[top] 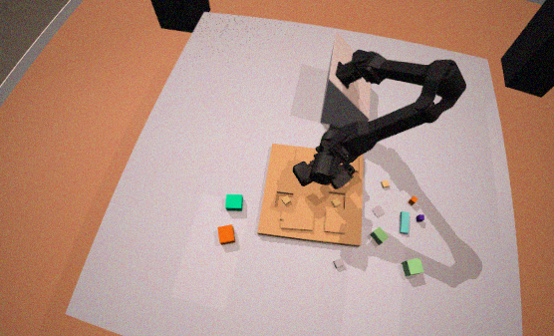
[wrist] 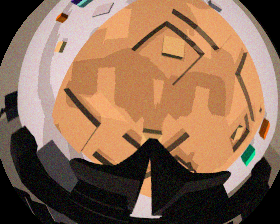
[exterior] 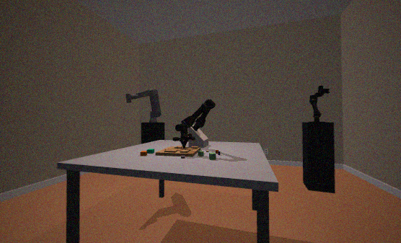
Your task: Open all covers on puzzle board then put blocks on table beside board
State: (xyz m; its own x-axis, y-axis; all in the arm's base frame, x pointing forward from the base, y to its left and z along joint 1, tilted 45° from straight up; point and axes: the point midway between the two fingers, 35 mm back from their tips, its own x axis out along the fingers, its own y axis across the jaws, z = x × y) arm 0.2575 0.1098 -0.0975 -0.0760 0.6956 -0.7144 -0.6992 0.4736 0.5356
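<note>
Now: gripper tip 50 mm short of the tan puzzle board and 10 mm to the right of it. Also, from my gripper tip: teal bar: 280 mm to the left, 80 mm ahead, 20 mm below; tiny orange cube: 300 mm to the left, 10 mm below; green block: 230 mm to the right, 160 mm ahead, 10 mm below.
</note>
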